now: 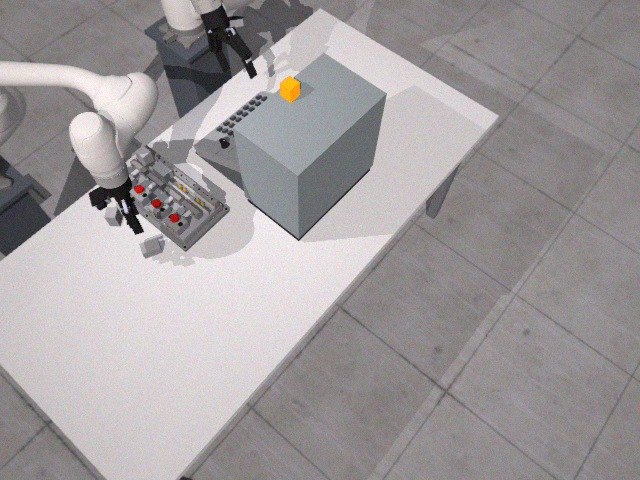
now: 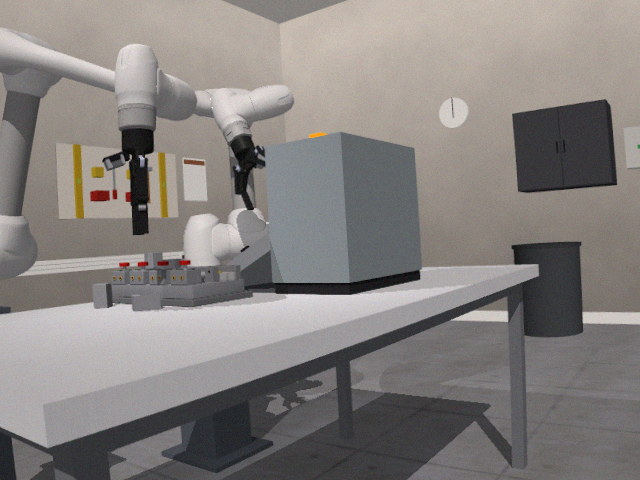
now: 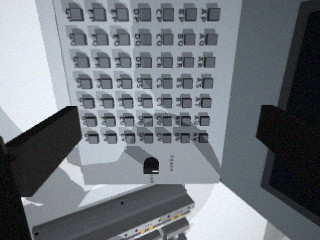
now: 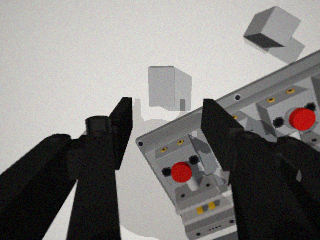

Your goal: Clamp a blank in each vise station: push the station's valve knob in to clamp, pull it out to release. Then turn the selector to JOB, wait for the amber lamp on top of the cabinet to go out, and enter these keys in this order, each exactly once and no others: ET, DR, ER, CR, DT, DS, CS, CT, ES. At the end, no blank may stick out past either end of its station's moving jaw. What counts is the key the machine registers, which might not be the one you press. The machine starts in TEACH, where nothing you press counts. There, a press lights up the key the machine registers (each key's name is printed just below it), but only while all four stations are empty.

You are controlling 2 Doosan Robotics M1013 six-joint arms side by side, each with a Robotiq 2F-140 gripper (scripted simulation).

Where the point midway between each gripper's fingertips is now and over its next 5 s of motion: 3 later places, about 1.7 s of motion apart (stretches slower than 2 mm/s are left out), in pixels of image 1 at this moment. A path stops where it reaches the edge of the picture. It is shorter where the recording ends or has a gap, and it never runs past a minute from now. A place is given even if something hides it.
The left gripper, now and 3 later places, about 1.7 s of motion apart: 240, 73; 218, 132; 224, 144; 245, 121
The right gripper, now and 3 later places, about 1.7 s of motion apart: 136, 223; 150, 247; 138, 220; 170, 175
